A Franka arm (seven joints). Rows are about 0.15 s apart.
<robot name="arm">
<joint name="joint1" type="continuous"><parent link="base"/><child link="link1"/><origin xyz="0 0 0.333"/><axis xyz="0 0 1"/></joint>
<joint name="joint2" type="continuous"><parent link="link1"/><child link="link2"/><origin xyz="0 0 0"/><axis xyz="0 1 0"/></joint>
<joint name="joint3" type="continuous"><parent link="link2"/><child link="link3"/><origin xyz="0 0 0.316"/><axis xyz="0 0 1"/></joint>
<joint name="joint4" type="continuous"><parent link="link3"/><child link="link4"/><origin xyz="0.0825 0 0"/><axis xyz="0 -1 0"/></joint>
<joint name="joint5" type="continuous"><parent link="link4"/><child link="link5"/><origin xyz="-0.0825 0 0.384"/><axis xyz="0 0 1"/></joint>
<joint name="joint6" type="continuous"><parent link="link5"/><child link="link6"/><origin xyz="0 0 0"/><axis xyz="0 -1 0"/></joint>
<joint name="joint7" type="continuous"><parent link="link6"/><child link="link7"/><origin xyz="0.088 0 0"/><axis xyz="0 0 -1"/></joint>
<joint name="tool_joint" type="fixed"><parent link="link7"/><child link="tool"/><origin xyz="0 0 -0.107" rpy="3.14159 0 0"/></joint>
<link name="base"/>
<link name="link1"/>
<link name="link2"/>
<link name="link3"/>
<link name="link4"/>
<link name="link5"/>
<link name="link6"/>
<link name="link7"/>
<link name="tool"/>
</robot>
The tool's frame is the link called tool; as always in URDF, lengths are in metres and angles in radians. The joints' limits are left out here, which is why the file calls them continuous.
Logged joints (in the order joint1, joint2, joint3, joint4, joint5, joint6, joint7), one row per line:
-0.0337 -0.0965 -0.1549 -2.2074 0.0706 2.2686 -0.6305
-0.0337 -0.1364 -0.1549 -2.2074 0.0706 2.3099 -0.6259
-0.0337 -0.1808 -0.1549 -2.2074 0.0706 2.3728 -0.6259
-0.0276 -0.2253 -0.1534 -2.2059 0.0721 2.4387 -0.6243
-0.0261 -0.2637 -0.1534 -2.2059 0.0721 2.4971 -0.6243
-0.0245 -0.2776 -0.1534 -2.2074 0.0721 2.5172 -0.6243
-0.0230 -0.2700 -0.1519 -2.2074 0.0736 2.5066 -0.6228
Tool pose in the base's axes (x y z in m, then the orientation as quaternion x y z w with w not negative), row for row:
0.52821 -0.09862 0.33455 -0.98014 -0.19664 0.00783 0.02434
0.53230 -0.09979 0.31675 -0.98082 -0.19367 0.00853 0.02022
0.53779 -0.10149 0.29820 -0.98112 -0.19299 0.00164 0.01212
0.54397 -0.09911 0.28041 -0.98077 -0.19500 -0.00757 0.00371
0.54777 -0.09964 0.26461 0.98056 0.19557 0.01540 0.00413
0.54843 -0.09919 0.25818 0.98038 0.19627 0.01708 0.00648
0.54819 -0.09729 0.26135 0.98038 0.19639 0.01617 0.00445
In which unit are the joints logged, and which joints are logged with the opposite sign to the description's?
The joints are logged in radians. Opposite sign: joint2.
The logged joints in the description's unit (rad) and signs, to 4 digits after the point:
-0.0337 0.0965 -0.1549 -2.2074 0.0706 2.2686 -0.6305
-0.0337 0.1364 -0.1549 -2.2074 0.0706 2.3099 -0.6259
-0.0337 0.1808 -0.1549 -2.2074 0.0706 2.3728 -0.6259
-0.0276 0.2253 -0.1534 -2.2059 0.0721 2.4387 -0.6243
-0.0261 0.2637 -0.1534 -2.2059 0.0721 2.4971 -0.6243
-0.0245 0.2776 -0.1534 -2.2074 0.0721 2.5172 -0.6243
-0.0230 0.2700 -0.1519 -2.2074 0.0736 2.5066 -0.6228

